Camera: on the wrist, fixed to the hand. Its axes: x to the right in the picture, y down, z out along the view.
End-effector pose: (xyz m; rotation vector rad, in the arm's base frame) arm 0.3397 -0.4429 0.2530 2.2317 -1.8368 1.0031
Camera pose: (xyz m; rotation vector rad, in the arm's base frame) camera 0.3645 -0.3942 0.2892 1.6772 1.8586 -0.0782
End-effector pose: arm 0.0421 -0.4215 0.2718 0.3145 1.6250 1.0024
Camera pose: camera 0.0273 -0.4814 0.2498 -1.6576 0.3971 -1.3727
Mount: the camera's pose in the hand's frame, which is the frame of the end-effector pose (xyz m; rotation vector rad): -0.0206 -0.0479 -0.0397 0.0336 -0.0404 -3.0533
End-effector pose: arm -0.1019 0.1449 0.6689 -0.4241 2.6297 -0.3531
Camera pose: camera -0.0917 0.1150 0.7263 2.8271 0.3425 0.7055
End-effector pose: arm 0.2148 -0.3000 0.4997 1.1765 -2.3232 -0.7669
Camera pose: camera 0.2778 -0.3176 0.4966 -2.2838 -1.0191 0.5896
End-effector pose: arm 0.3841 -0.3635 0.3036 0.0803 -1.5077 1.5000
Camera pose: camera 0.4478 -0.3548 0.3163 1.4521 0.0140 -1.0342
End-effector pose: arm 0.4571 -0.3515 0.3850 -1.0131 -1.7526 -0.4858
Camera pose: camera 0.4434 -0.4155 0.3889 -2.0022 1.2977 1.4104
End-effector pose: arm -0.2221 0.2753 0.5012 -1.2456 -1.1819 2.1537
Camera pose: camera -0.1814 0.3078 0.5410 0.8952 -0.9872 -0.3205
